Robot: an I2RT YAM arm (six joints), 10 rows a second.
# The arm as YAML. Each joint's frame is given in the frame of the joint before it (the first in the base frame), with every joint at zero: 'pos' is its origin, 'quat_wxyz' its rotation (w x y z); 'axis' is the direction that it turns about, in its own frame. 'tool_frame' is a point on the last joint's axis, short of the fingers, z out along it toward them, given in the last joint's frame.
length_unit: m
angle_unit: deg
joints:
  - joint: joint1
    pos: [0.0, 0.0, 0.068]
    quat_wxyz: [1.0, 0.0, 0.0, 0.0]
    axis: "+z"
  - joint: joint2
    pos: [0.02, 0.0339, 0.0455]
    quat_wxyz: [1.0, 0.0, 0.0, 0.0]
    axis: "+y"
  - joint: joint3
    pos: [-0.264, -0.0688, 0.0]
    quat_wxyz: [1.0, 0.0, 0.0, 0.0]
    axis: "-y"
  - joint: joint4
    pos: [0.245, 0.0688, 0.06]
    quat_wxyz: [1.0, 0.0, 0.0, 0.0]
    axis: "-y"
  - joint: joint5
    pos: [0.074, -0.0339, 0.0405]
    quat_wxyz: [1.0, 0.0, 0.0, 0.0]
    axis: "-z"
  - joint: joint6
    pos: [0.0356, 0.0, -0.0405]
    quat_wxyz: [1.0, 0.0, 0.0, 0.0]
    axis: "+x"
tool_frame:
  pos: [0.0, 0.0, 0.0]
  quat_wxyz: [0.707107, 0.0, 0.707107, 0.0]
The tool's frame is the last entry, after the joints.
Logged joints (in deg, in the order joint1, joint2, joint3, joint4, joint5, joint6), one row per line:
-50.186 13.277 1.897 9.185 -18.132 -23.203
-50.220 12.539 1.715 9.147 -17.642 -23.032
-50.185 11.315 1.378 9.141 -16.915 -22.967
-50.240 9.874 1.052 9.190 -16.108 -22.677
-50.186 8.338 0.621 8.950 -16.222 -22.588
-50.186 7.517 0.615 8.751 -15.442 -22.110
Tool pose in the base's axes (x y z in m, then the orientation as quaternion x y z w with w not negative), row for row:
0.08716 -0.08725 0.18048 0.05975 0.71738 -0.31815 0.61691
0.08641 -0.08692 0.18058 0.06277 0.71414 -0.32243 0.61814
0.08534 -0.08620 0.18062 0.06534 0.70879 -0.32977 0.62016
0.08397 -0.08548 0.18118 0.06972 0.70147 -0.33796 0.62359
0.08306 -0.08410 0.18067 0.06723 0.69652 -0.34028 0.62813
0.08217 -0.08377 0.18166 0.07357 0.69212 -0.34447 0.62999
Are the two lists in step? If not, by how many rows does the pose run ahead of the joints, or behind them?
They are in step.
